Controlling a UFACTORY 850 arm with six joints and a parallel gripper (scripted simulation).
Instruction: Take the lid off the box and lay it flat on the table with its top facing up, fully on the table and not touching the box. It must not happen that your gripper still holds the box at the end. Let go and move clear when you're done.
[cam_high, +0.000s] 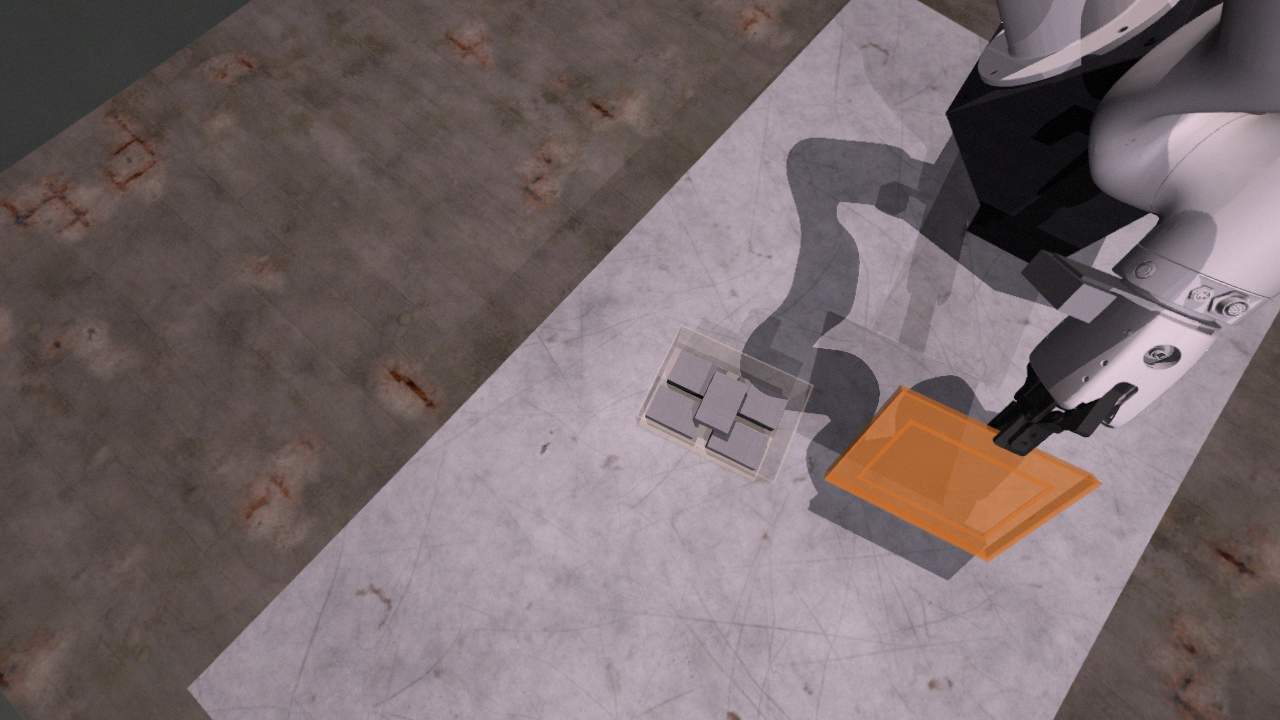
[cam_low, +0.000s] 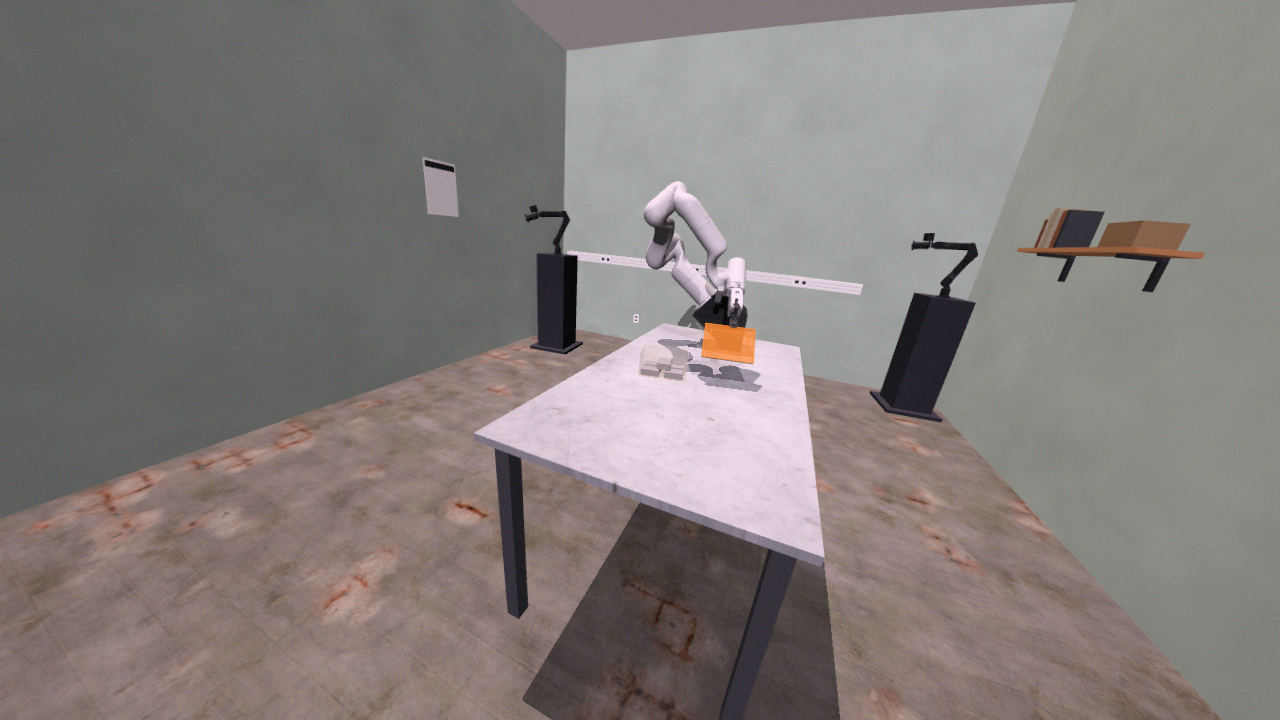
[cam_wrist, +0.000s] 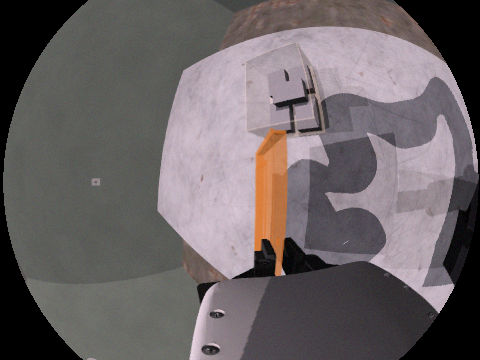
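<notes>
Right now the orange lid is 7 cm below my hand and 6 cm ahead of it. The rest, counted from my hand: box 25 cm to the right, 18 cm below, 11 cm ahead.
</notes>
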